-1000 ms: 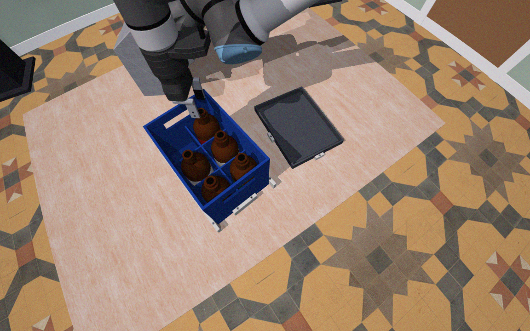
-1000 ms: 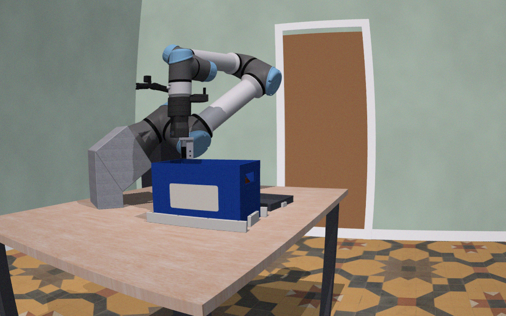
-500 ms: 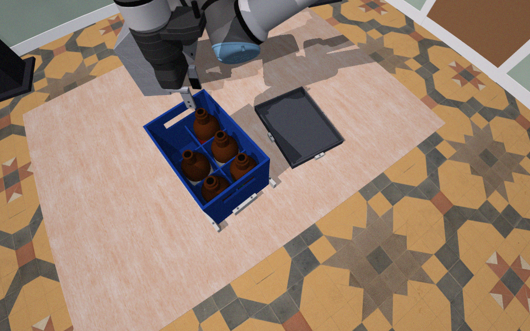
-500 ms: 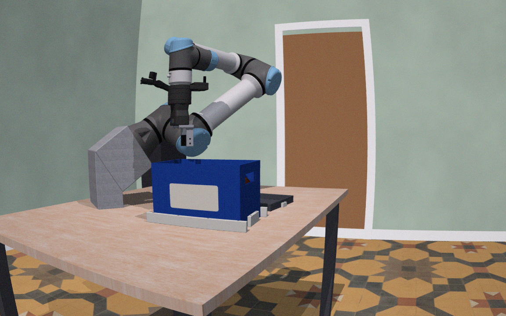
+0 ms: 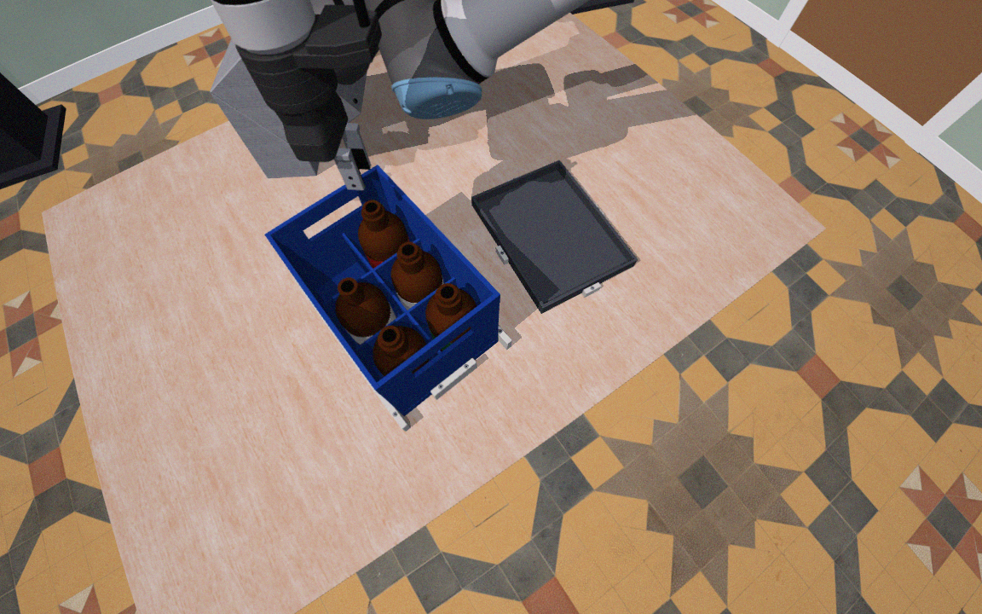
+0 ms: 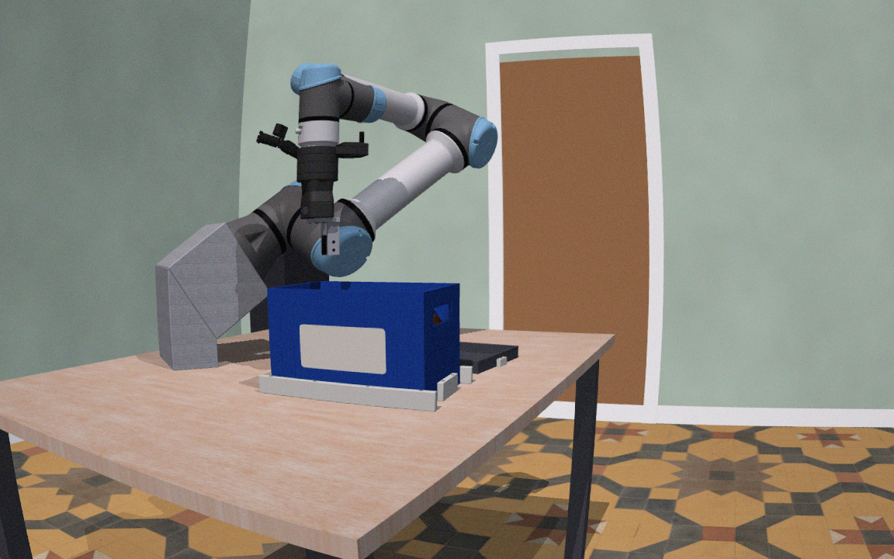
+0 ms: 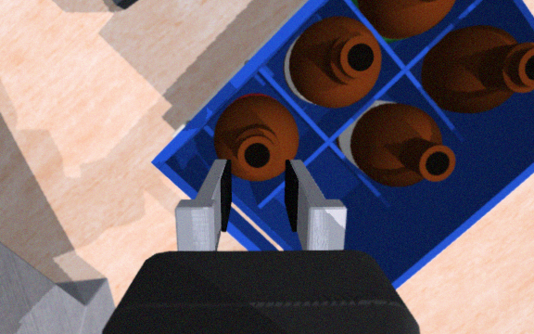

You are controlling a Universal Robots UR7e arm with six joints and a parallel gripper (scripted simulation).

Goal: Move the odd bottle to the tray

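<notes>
My gripper is now 16 cm above the blue crate, 10 cm short of it and 2 cm to the left of it. The rest, counted from my hand: glass bottle 15 cm below; then dark tray 28 cm to the left, 23 cm below, 4 cm ahead.
</notes>
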